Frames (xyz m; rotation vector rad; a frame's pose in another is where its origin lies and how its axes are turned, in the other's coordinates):
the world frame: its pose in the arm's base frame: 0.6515 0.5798 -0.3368 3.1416 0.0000 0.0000
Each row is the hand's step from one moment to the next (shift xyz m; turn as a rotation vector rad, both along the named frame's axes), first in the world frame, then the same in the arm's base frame.
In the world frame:
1: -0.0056 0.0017 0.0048 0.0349 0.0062 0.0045
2: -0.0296 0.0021 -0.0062 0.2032 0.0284 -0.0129
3: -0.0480 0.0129 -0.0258 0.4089 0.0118 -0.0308
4: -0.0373 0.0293 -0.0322 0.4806 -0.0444 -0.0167
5: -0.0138 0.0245 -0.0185 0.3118 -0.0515 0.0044
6: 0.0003 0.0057 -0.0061 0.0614 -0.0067 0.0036
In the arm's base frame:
1: -0.0056 -0.0017 -0.0048 0.0349 -0.0062 -0.0045
2: -0.0296 -0.0021 0.0062 0.2032 -0.0284 0.0129
3: -0.0480 -0.0129 0.0258 0.4089 -0.0118 0.0308
4: -0.0373 -0.0293 0.0322 0.4806 0.0444 0.0167
5: -0.0138 -0.0245 0.0185 0.3118 0.0515 -0.0044
6: 0.0003 -0.0057 0.0061 0.0614 0.0067 -0.0036

